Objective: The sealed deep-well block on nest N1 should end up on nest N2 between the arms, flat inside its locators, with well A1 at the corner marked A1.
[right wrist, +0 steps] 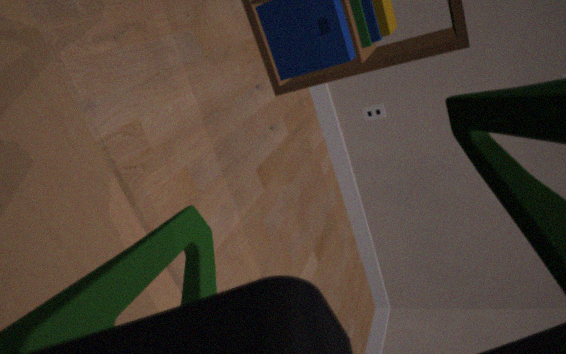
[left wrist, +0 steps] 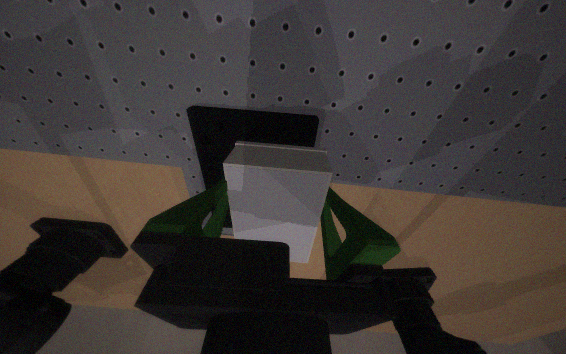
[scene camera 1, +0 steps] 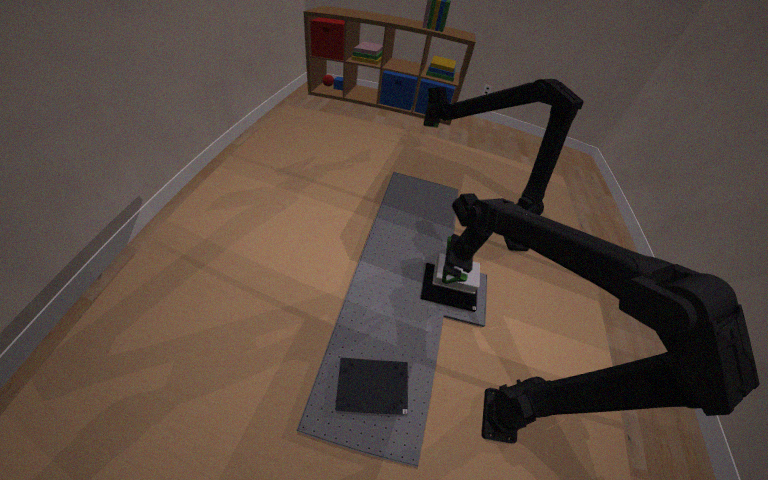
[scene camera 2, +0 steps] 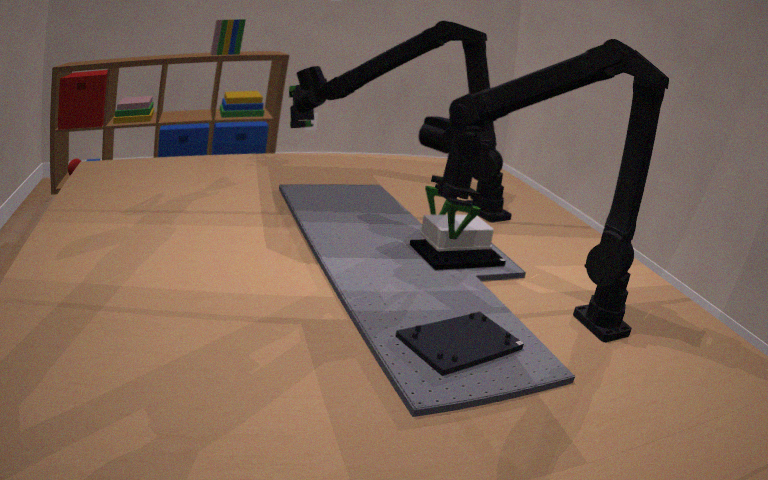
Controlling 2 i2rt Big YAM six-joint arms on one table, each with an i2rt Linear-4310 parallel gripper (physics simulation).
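Frame: origin at the left arm's base, x back, y right, z up, level; millimetres.
Where they show: left gripper, fingertip midpoint: (left wrist: 277,183) (scene camera 1: 446,270) (scene camera 2: 443,231); right gripper, fingertip midpoint: (right wrist: 319,169) (scene camera 2: 291,110); left arm's base, link origin: (left wrist: 87,235) (scene camera 1: 498,415) (scene camera 2: 601,325); right arm's base, link origin: (left wrist: 394,279) (scene camera 2: 486,213).
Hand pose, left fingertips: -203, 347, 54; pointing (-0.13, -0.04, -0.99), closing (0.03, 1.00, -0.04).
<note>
Each offset is from my left fingertips to the top centre of the thing, as dx, dy, dz. Level surfaces: height alone.
The white sealed deep-well block {+34, +1, +21} (scene camera 1: 473,277) (scene camera 2: 474,233) (left wrist: 275,190) is held between the green fingers of my left gripper (scene camera 1: 453,276) (scene camera 2: 453,217) (left wrist: 277,183), which is shut on its sides. The block hangs level right over the black nest N2 {+28, -27, -20} (scene camera 1: 445,298) (scene camera 2: 459,259) (left wrist: 253,126) between the arms; I cannot tell whether it touches the nest. Nest N1 {-123, -348, -20} (scene camera 1: 371,385) (scene camera 2: 456,341), a black plate with small locator pins, lies bare at the near end of the grey perforated board {dz -41} (scene camera 1: 384,310) (scene camera 2: 384,289) (left wrist: 390,57). My right gripper (scene camera 1: 432,121) (scene camera 2: 300,121) (right wrist: 319,169) is open and empty, high up near the shelf.
A wooden shelf unit (scene camera 1: 389,23) (scene camera 2: 167,57) (right wrist: 313,81) with coloured boxes and books stands at the back wall. The left arm's base (scene camera 1: 497,418) (scene camera 2: 601,320) and the right arm's base (scene camera 1: 515,242) stand beside the board.
</note>
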